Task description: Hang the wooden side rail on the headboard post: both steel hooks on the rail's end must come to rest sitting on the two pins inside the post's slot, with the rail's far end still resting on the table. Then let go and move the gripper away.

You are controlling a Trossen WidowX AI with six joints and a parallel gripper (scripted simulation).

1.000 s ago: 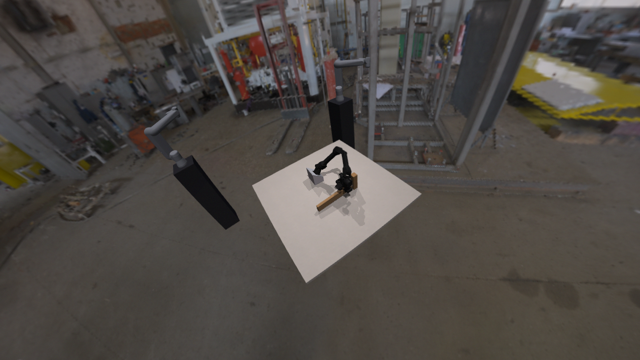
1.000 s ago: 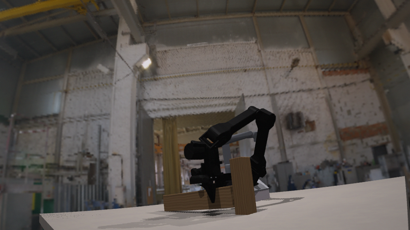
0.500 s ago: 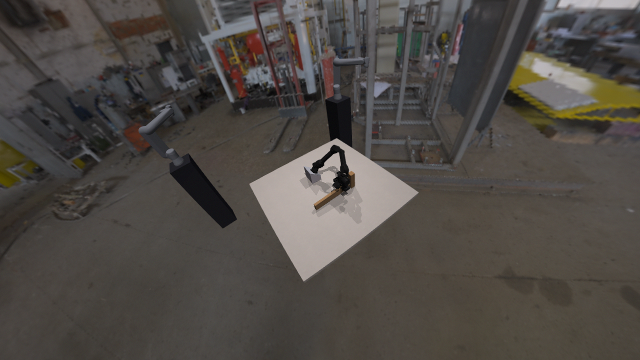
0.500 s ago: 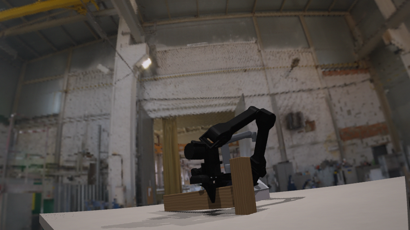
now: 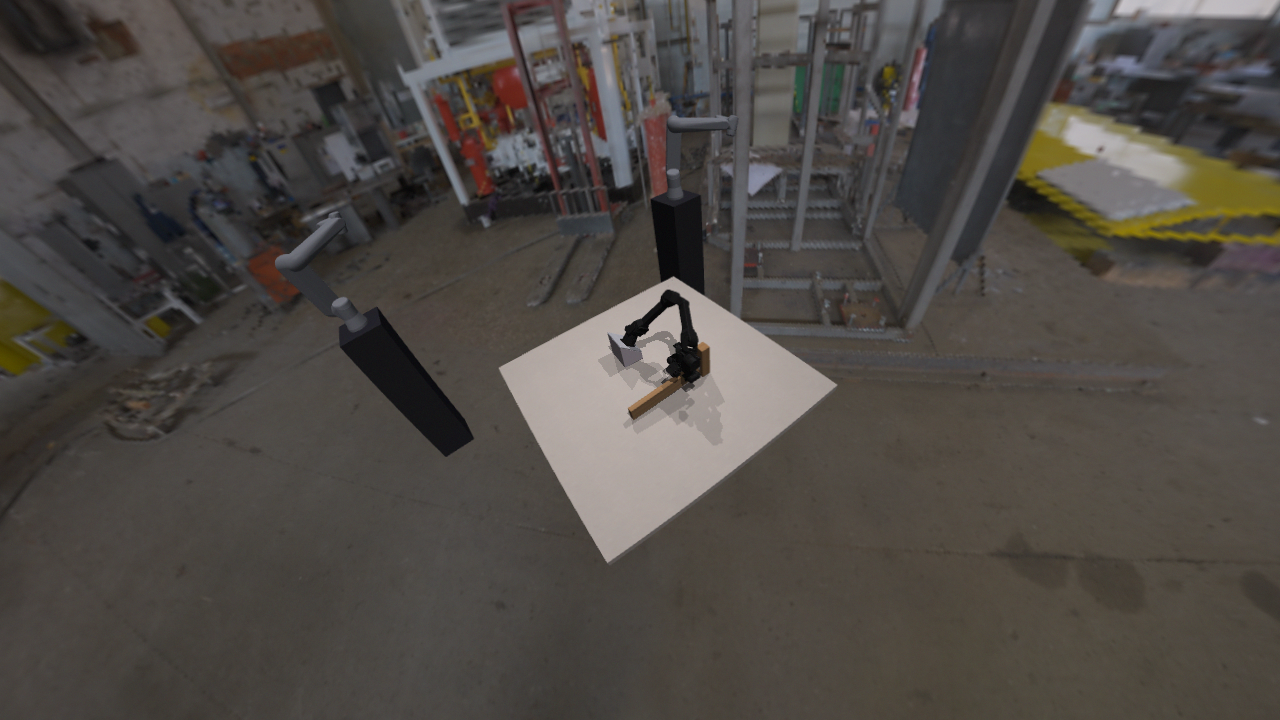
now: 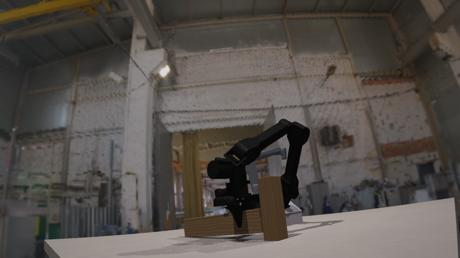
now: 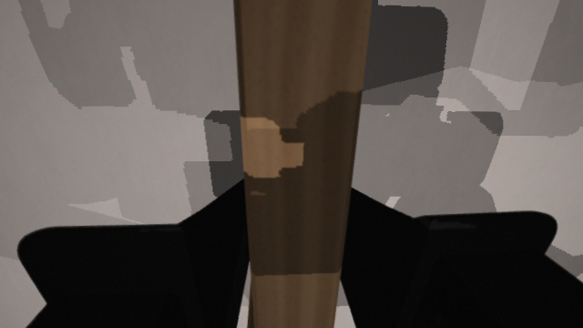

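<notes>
Right now the headboard post is 120 mm to the left of my gripper tip, 40 mm above it and 10 mm ahead of it.
</notes>
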